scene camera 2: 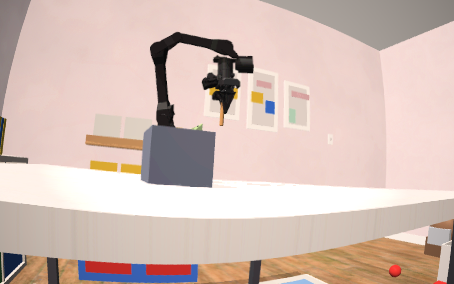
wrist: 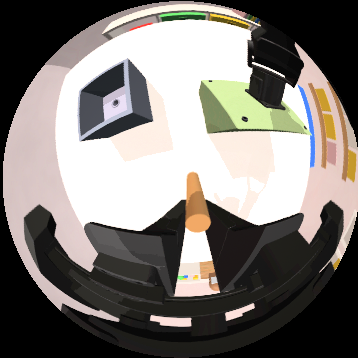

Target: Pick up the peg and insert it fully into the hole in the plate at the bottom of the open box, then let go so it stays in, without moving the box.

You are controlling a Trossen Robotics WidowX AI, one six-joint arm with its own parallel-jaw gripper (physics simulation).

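Places are measured from the arm's base along level axes (x ahead, y left, z up), in centimetres.
Where they show: gripper, fingertip midpoint: (scene camera 2: 224, 113) (wrist: 193, 203); arm's base, origin of the base link: (wrist: 265, 98).
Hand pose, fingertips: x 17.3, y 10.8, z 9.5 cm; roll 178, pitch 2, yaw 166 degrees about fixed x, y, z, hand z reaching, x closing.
Each offset is from my fingertips to the top centre of the thing. "*": to the spot under its first point. Level surfaces: height alone.
My gripper (scene camera 2: 223, 104) (wrist: 193, 203) is shut on an orange-brown peg @(dy -0.9, dx -0.3, dz +3.7 cm) (scene camera 2: 221, 116) (wrist: 193, 184), which hangs nearly upright with its lower end free, high above the table. In the scene view the peg is to the right of the open box @(dy -21.1, dx +14.6, dz -10.5 cm) (scene camera 2: 179, 157) (wrist: 141, 102) and its lower end is a little above the level of the box's top edge. In the wrist view the box stands at the upper left, and the pale plate @(dy -21.1, dx +14.6, dz -18.2 cm) (wrist: 111, 110) with a round dark hole @(* dy -21.8, dx +15.2, dz -19.8 cm) (wrist: 115, 102) shows at its bottom. The scene view hides the plate behind the box wall.
A light green block with sloping sides (wrist: 225, 112) (scene camera 2: 198, 128) stands by the arm's base, at the upper right of the wrist view and mostly behind the box in the scene view. The white table @(dz -24.3 cm) (scene camera 2: 300, 205) carries the box. The box's thin rim @(* dy -17.7, dx +6.8, dz -10.7 cm) (wrist: 129, 90) stands above the plate.
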